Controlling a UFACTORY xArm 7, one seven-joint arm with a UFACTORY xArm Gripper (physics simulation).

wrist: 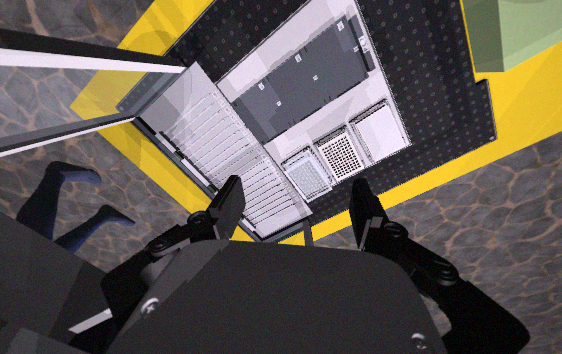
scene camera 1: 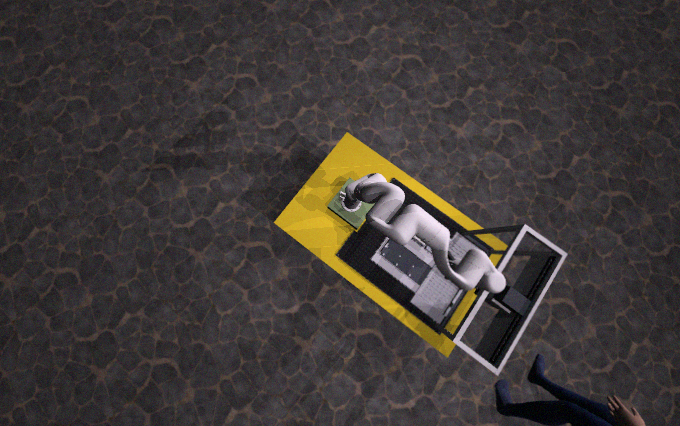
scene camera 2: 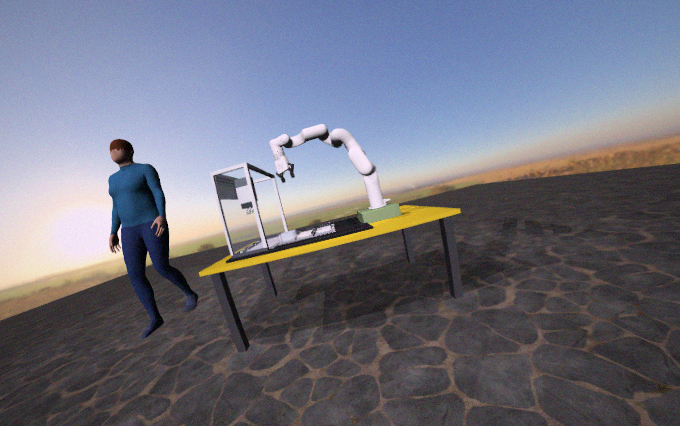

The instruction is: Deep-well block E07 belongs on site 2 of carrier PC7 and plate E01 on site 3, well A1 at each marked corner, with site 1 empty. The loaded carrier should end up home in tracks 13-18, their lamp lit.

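Places are measured from the arm's base along level axes (x ahead, y left, z up), in millimetres.
Pixels of known places: gripper, fingertip midpoint: (wrist: 295, 191) (scene camera 2: 288, 180); arm's base, link origin: (scene camera 1: 351, 202) (scene camera 2: 377, 207).
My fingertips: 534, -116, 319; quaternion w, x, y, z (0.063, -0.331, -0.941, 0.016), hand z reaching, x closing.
Note:
Ahead of a thing's pixels: the offset from my fingertips to its middle, as dx, dy, dz. "*": to the spot under its first point. Level surfaces: height alone.
The slate-grey carrier {-50, -27, -366} (scene camera 1: 403, 260) (wrist: 320, 85) lies on a light panel (wrist: 250, 67) beside the deck's ribbed tracks {* +234, -113, -376} (scene camera 1: 439, 296) (wrist: 215, 142), with small white marks on it and no labware on it. Three pieces of labware stand in nests along the panel: a pale clear plate {+74, +168, -349} (wrist: 306, 175), a cream block with dark wells {-31, +184, -362} (wrist: 341, 156) and a plain white piece {-143, +196, -362} (wrist: 381, 131). Labels and well A1 are too small to read. No lit lamp can be made out at the tracks. My gripper (scene camera 2: 287, 177) (wrist: 295, 191) is open and empty, high above the deck; the arm hides it in scene camera 1.
A tall white-and-dark frame {* +289, +310, +99} (scene camera 1: 546, 238) (scene camera 2: 228, 169) stands at the track end of the yellow table {dz -394} (scene camera 1: 311, 220) (scene camera 2: 431, 213). The green base block (scene camera 2: 378, 214) (wrist: 530, 35) carries the arm. A person (scene camera 2: 132, 195) stands beyond the frame. A black perforated mat {dz -381} (wrist: 425, 100) lies under the deck.

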